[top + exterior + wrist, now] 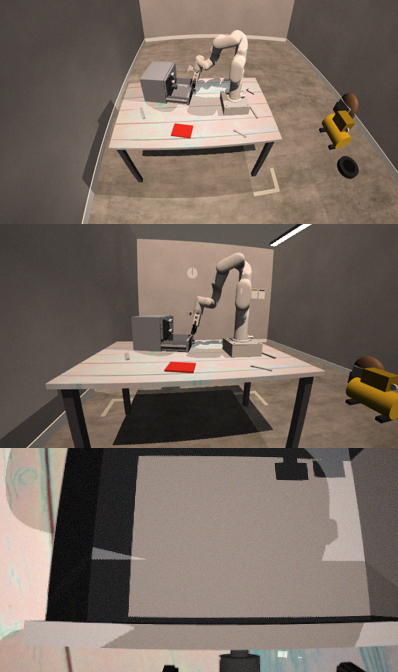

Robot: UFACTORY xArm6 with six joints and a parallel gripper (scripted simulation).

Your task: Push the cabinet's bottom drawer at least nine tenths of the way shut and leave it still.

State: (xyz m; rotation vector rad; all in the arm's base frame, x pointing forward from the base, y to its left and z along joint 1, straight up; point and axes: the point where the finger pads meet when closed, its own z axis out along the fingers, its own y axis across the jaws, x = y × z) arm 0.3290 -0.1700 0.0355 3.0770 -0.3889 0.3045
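My hand is 13 cm short of the bottom drawer, 3 cm to the left of it and 10 cm above it. The rest, counted from my hand: flat red square 12 cm ahead, 42 cm to the left, 12 cm below; then tool 54 cm behind, 2 cm to the right, 13 cm below.
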